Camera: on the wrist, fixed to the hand. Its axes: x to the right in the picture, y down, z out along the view.
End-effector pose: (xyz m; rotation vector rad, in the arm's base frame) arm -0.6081 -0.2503 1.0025 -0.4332 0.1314 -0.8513
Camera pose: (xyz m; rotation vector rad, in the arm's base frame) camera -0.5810 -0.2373 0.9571 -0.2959 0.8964 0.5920
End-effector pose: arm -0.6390 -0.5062 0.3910 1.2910 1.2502 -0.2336
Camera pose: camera -0.6197 -0.4641 0.4197 1.6990 0.3426 1.3247
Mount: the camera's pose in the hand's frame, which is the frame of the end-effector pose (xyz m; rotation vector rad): 0.0054 0.0456 -0.0293 -0.3115 0.4629 1.5100
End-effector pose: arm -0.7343 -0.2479 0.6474 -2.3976 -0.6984 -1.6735
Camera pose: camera -0.7375 -0.2973 0.6701 -1.5539 1.2088 -1.3834
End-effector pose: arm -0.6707 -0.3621 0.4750 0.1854 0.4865 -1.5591
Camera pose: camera -0.6315 -0.3539 0.4380 0.5218 0.6859 0.0539
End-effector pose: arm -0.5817 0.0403 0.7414 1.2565 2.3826 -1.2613
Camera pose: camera -0.5447 0.0785 0.7296 2.4876 0.9457 -0.1038
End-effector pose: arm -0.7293 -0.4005 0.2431 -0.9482 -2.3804 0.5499
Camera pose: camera -0.6920 -0.3608 0.2433 -2.5895 -0.9833 0.3395
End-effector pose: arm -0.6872 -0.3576 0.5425 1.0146 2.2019 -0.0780
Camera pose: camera -0.6750 -0.3131 0.5714 2.3200 1.1583 1.2001
